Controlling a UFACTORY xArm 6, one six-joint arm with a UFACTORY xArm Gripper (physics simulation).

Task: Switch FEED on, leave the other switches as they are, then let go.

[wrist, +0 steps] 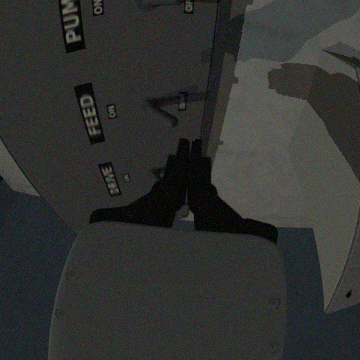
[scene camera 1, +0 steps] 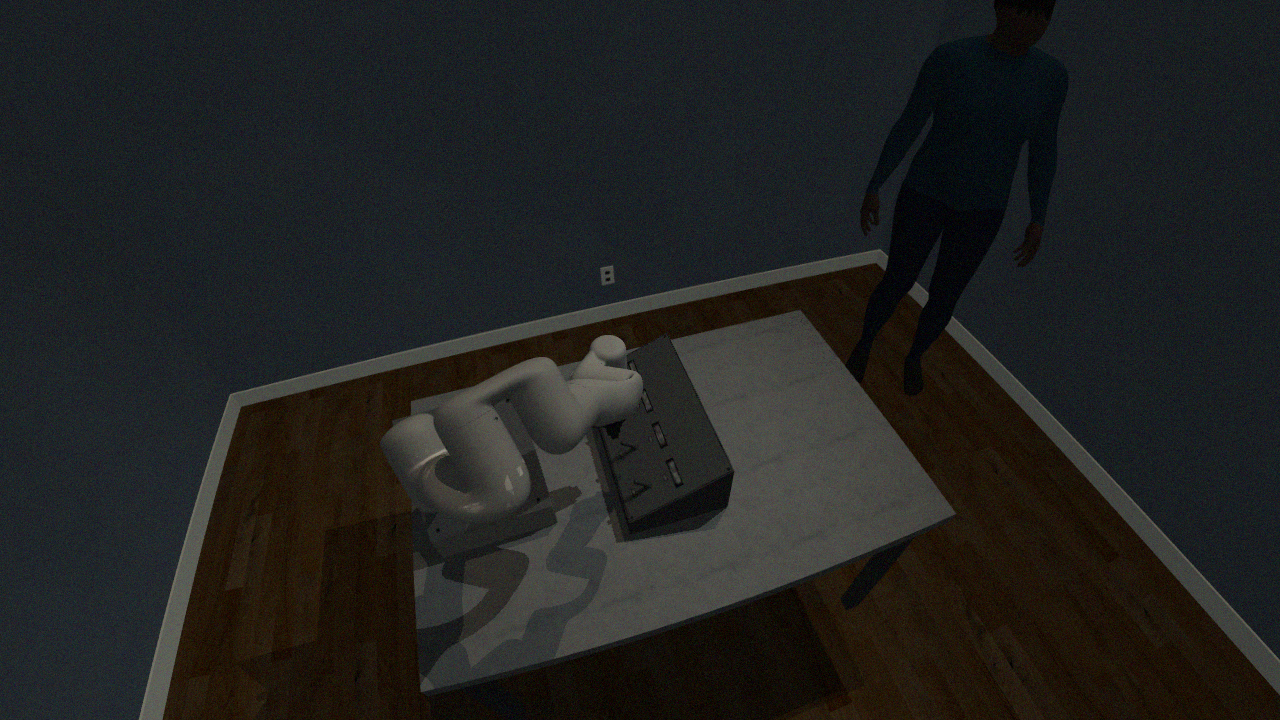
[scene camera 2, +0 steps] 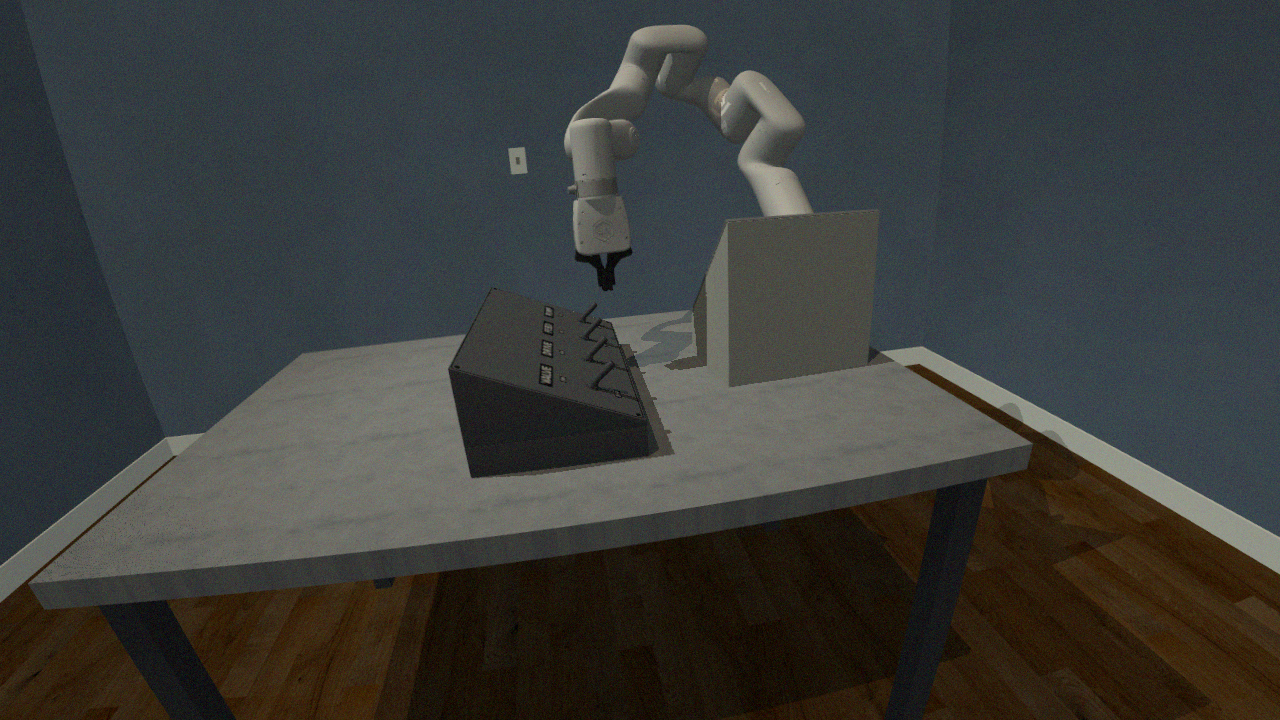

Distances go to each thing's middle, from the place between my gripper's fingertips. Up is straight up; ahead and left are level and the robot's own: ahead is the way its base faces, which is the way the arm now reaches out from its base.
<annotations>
My hand is 13 cm short of the dark sloped switch panel (scene camera 2: pixel 521 379), 10 cm above it and 6 cm to the right of it.
</annotations>
